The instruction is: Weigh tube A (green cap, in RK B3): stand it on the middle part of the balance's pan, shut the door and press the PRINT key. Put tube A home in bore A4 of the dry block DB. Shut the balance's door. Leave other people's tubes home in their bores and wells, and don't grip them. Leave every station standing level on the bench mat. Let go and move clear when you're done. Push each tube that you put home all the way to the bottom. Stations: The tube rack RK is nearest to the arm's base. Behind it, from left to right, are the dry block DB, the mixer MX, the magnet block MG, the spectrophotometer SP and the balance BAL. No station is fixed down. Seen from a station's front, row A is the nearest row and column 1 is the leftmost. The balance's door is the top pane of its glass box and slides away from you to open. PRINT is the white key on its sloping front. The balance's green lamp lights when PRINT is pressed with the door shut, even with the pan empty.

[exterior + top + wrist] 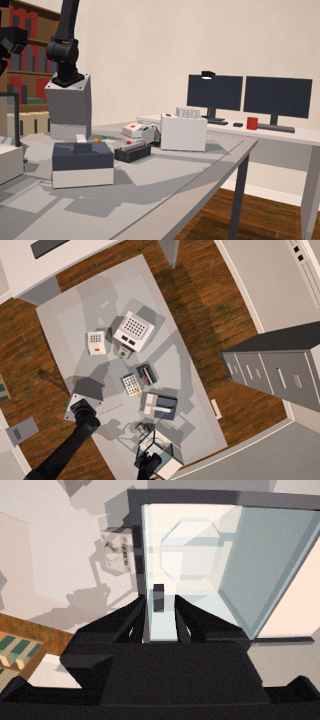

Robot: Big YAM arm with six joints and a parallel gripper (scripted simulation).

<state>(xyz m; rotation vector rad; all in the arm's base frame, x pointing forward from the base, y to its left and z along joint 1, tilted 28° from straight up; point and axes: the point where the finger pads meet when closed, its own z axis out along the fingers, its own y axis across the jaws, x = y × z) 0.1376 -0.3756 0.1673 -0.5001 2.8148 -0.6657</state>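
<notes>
Right now my hand is 30 mm to the left of the tinted glass pane, 10 mm short of it and 10 mm above it. From my hand the other things lie so: spectrophotometer 190 mm ahead, 160 mm below, 150 mm to the left; white print key 150 mm below, 90 mm to the left, 20 mm behind; pale pan 140 mm below, 50 mm to the right, 20 mm ahead.
</notes>
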